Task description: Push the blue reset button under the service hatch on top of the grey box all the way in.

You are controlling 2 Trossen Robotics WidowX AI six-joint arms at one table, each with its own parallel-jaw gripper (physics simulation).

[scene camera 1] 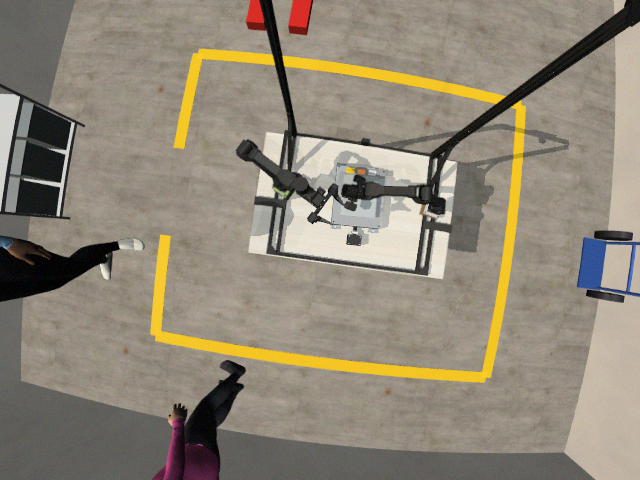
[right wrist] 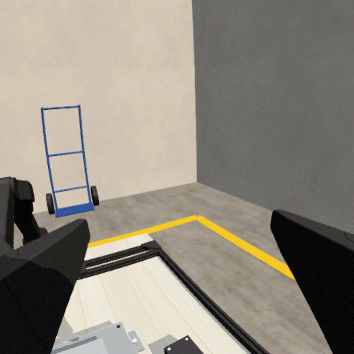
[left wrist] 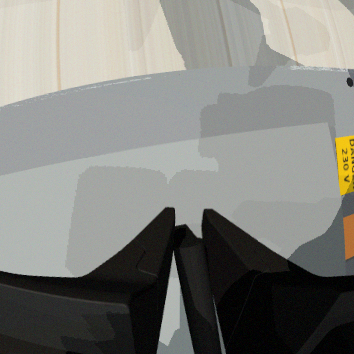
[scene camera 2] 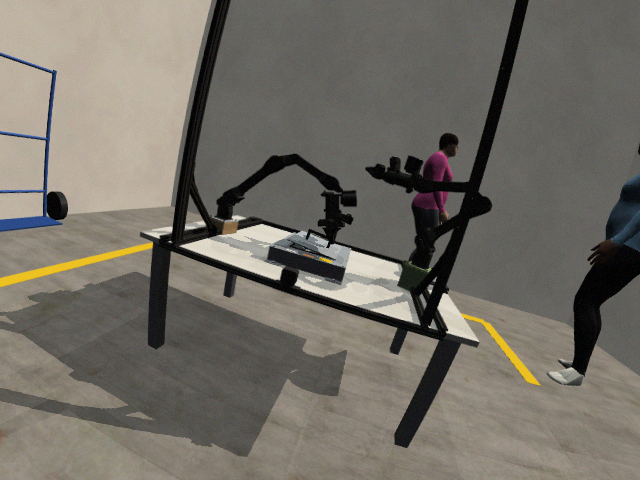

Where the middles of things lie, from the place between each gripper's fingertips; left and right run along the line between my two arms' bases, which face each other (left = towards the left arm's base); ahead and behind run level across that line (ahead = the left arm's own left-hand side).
I see my left gripper 50 mm to the right of the service hatch [scene camera 2: 307, 240].
Right now the service hatch is 35 cm below my right hand, 17 cm behind it and 12 cm to the left of it.
